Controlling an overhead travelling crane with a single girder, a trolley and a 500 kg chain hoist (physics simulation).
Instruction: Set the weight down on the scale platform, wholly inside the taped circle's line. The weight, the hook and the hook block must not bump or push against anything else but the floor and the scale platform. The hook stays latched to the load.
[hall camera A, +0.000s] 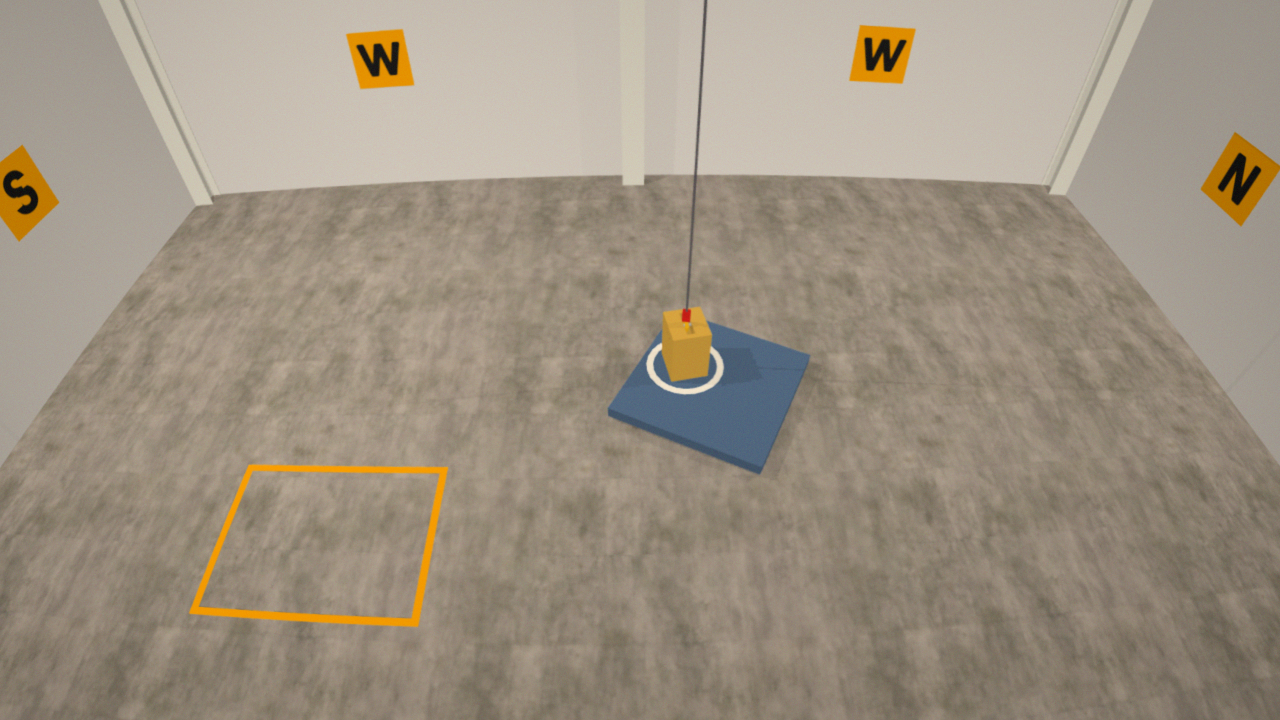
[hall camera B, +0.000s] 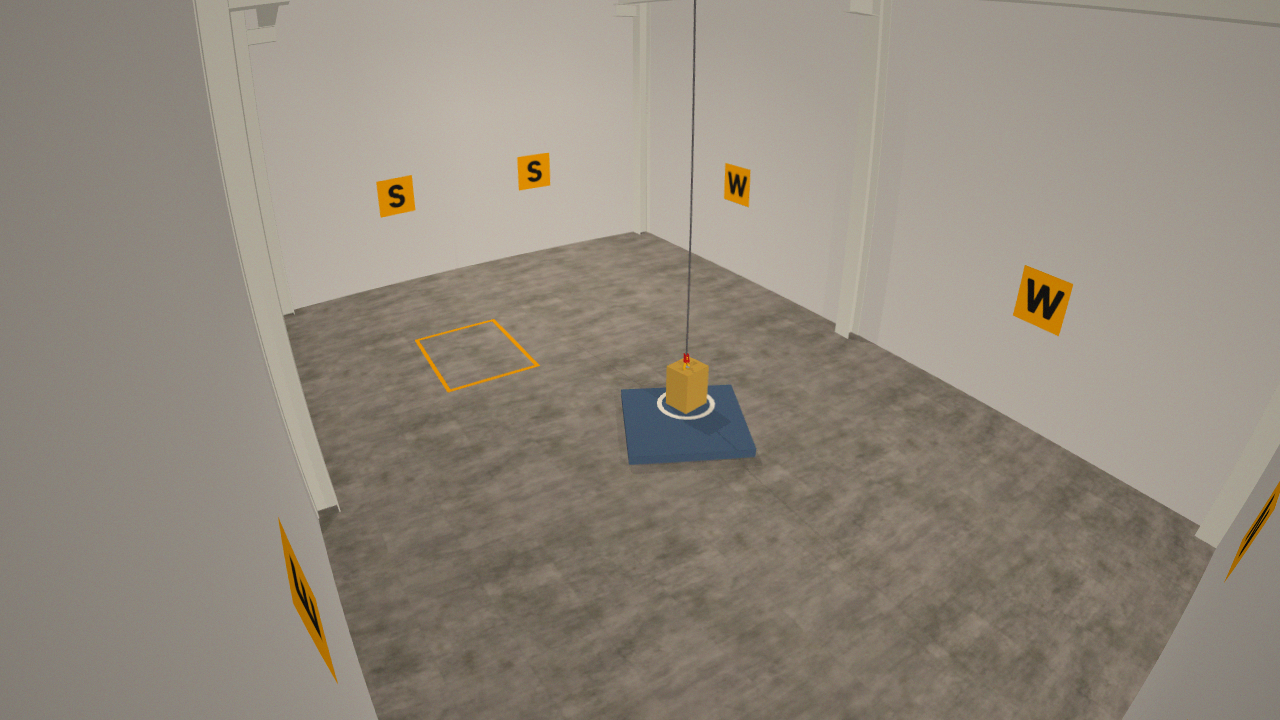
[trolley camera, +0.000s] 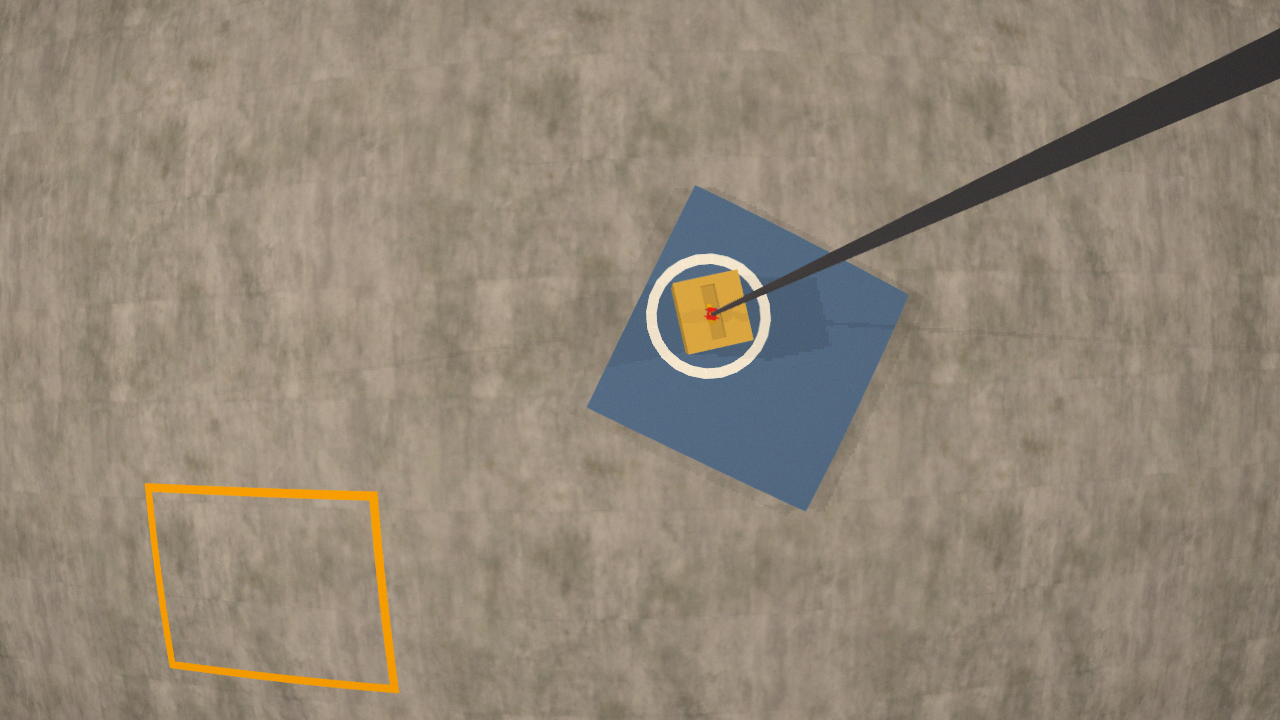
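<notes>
The yellow box-shaped weight (hall camera A: 686, 358) (hall camera B: 686, 389) (trolley camera: 694, 333) is upright at the blue scale platform (hall camera A: 716, 429) (hall camera B: 651, 443) (trolley camera: 760, 447), resting on it or a hair above; any gap is too small to tell. The white taped circle (hall camera A: 685, 390) (hall camera B: 660, 403) (trolley camera: 708, 373) surrounds it. In the trolley view the weight's upper-right corner reaches the circle's inner edge; the other corners show inside it. My red hook (hall camera A: 686, 315) (hall camera B: 686, 358) (trolley camera: 711, 314) is at the weight's top and looks latched to it. The latch is too small to see clearly. The chain looks straight.
An orange outlined square (hall camera A: 349, 617) (hall camera B: 434, 368) (trolley camera: 259, 491) is on the floor, south of the platform. White walls with letter signs and pale columns (hall camera A: 632, 107) (hall camera B: 863, 179) border the hall. The chain (hall camera A: 694, 179) (hall camera B: 691, 179) (trolley camera: 984, 185) runs up from the hook.
</notes>
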